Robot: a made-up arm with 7 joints. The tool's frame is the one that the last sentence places. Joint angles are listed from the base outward.
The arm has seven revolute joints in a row. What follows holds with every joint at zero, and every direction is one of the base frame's. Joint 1 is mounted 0.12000 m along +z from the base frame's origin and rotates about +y. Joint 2 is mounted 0.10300 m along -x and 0.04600 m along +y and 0.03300 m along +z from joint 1 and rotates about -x. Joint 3 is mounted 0.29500 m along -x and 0.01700 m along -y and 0.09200 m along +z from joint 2 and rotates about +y. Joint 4 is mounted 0.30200 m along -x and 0.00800 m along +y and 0.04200 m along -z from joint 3 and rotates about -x. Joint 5 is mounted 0.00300 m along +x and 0.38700 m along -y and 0.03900 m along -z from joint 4 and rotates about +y. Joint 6 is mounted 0.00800 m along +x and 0.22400 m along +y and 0.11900 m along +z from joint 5 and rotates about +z. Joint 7 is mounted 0.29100 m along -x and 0.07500 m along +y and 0.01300 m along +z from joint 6 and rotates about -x. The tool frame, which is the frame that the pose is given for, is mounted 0.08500 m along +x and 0.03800 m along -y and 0.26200 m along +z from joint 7; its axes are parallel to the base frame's.
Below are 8 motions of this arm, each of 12 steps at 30 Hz.
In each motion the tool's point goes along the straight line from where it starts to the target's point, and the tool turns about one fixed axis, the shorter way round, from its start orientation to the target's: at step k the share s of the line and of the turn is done. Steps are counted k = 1, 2, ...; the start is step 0. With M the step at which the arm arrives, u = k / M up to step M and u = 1 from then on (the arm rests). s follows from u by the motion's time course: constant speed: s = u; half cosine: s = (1 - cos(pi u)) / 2; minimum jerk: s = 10 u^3 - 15 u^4 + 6 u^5.
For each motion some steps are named. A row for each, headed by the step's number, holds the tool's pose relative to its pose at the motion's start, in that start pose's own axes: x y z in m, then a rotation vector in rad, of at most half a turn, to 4 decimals.
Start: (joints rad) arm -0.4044 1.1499 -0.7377 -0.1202 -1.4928 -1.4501 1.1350
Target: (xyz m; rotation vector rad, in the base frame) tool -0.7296 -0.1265 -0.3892 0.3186 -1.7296 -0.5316
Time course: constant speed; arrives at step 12
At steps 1, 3, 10, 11, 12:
1: -0.0074 -0.0063 -0.0115 0.0172 0.0122 -0.0039
3: -0.0221 -0.0189 -0.0345 0.0517 0.0365 -0.0116
10: -0.0738 -0.0629 -0.1150 0.1725 0.1216 -0.0388
11: -0.0812 -0.0692 -0.1265 0.1897 0.1338 -0.0427
12: -0.0886 -0.0755 -0.1380 0.2070 0.1459 -0.0466

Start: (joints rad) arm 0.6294 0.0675 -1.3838 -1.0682 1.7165 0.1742 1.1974
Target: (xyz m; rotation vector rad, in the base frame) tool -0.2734 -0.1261 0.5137 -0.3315 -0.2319 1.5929
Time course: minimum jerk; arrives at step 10
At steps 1, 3, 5, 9, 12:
1: -0.0004 -0.0003 -0.0007 -0.0002 -0.0029 -0.0001
3: -0.0078 -0.0066 -0.0132 -0.0038 -0.0552 -0.0016
5: -0.0239 -0.0203 -0.0404 -0.0118 -0.1692 -0.0049
9: -0.0474 -0.0402 -0.0801 -0.0233 -0.3355 -0.0097
12: -0.0478 -0.0405 -0.0807 -0.0235 -0.3384 -0.0098

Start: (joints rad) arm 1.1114 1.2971 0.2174 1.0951 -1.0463 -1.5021 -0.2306
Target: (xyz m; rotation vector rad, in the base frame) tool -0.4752 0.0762 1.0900 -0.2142 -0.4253 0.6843
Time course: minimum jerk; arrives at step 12
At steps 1, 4, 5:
1: -0.0007 -0.0008 -0.0002 0.0018 -0.0008 -0.0010
4: -0.0303 -0.0320 -0.0085 0.0753 -0.0344 -0.0417
5: -0.0500 -0.0529 -0.0140 0.1243 -0.0569 -0.0689

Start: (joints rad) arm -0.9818 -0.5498 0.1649 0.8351 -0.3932 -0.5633 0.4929
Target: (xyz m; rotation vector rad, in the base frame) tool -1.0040 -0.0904 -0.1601 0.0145 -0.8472 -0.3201
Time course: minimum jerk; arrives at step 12
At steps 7, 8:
7: 0.1749 -0.1682 0.0509 0.2990 0.2577 0.1680
8: 0.2115 -0.2034 0.0616 0.3615 0.3117 0.2031

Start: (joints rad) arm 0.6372 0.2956 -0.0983 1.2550 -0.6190 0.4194 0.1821
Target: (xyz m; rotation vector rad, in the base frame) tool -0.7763 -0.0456 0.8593 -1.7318 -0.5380 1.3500
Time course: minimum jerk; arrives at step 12
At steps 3, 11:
3: -0.0075 0.0136 -0.0201 -0.0539 -0.0215 -0.0180
11: -0.0725 0.1305 -0.1930 -0.5179 -0.2067 -0.1729

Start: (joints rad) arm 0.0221 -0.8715 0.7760 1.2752 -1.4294 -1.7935 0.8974
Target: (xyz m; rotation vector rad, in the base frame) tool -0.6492 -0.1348 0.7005 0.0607 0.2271 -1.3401
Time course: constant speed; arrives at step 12
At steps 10, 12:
10: 0.0121 0.0946 -0.0325 -0.0833 0.1891 -0.3391
12: 0.0145 0.1135 -0.0390 -0.1000 0.2269 -0.4069

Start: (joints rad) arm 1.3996 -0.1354 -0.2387 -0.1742 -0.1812 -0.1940 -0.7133
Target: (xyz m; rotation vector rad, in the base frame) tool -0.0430 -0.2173 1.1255 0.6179 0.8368 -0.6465
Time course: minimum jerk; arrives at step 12
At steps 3, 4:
3: -0.0008 0.0064 -0.0003 -0.0184 -0.0020 0.0025
4: -0.0017 0.0129 -0.0007 -0.0372 -0.0041 0.0050

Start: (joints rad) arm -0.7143 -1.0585 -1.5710 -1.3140 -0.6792 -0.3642 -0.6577
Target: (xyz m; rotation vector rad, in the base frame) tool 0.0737 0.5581 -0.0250 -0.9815 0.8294 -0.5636
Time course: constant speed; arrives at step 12
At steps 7, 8, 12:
7: -0.0458 -0.1306 -0.0536 0.3594 -0.2177 0.1825
8: -0.0523 -0.1493 -0.0613 0.4107 -0.2488 0.2086
12: -0.0785 -0.2239 -0.0920 0.6161 -0.3732 0.3128

